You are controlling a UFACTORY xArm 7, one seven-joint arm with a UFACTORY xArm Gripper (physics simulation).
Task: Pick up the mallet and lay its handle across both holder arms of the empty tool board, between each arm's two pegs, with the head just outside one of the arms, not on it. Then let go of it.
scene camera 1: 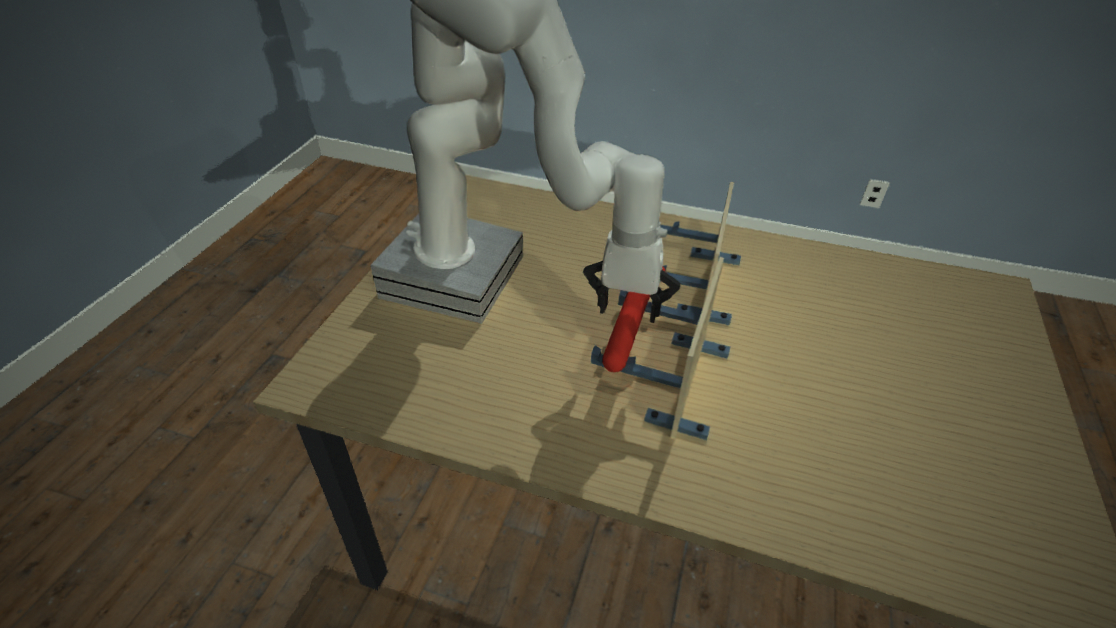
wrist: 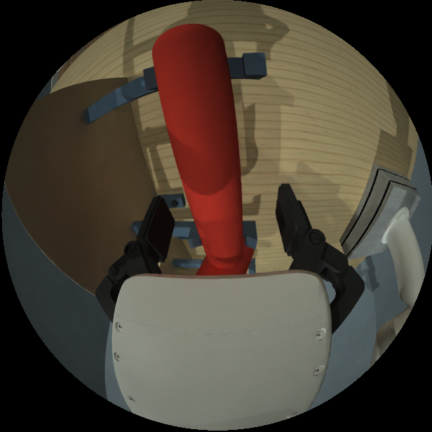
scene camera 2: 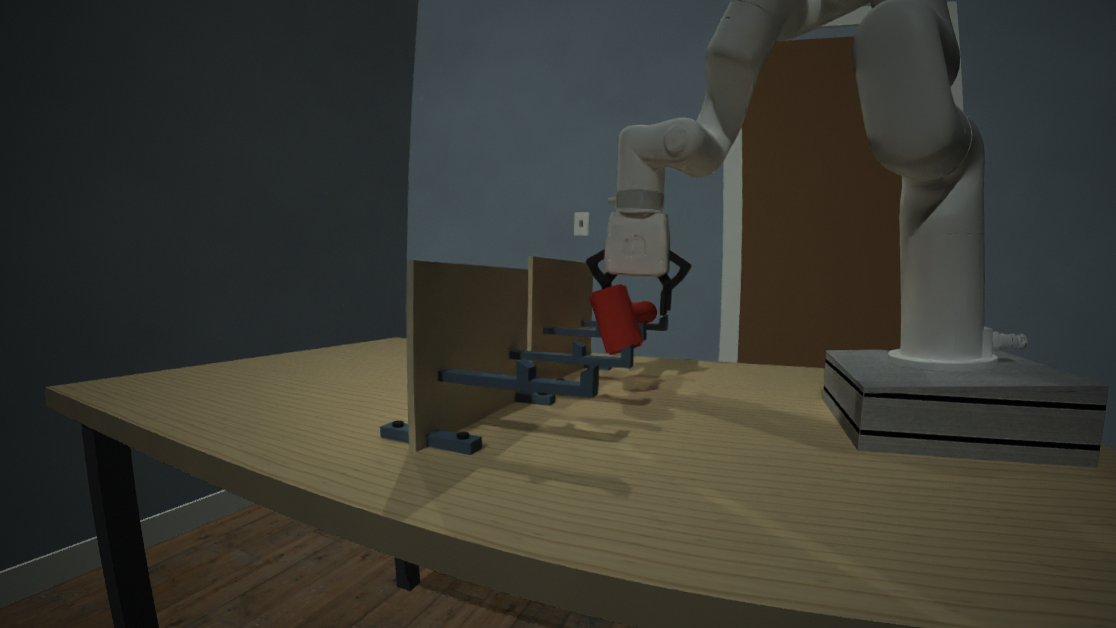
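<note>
The red mallet point(scene camera 1: 625, 337) point(scene camera 2: 616, 320) point(wrist: 204, 150) lies with its handle across the holder arms of one tool board point(scene camera 1: 699, 335) point(scene camera 2: 560, 300) point(wrist: 75, 190). Its head sticks out past one arm, toward the empty tool board point(scene camera 1: 725, 220) point(scene camera 2: 468, 343). The empty board has two blue arms with pegs, a nearer arm point(scene camera 2: 483, 379) and a farther arm point(scene camera 2: 550, 357) in scene camera 2. My gripper point(scene camera 1: 628, 314) point(scene camera 2: 636, 310) point(wrist: 220, 203) is open, low over the mallet. Its fingers stand on both sides of the handle near the head, apart from it. The gripper body hides most of the head in the wrist view.
The arm's grey base block point(scene camera 1: 448, 269) point(scene camera 2: 967, 406) point(wrist: 385, 212) stands on the wooden table point(scene camera 1: 897, 390) point(scene camera 2: 702, 499). The two upright boards stand end to end on blue feet, and one bolted foot point(scene camera 1: 676, 423) shows at the near end. A wall is behind the table.
</note>
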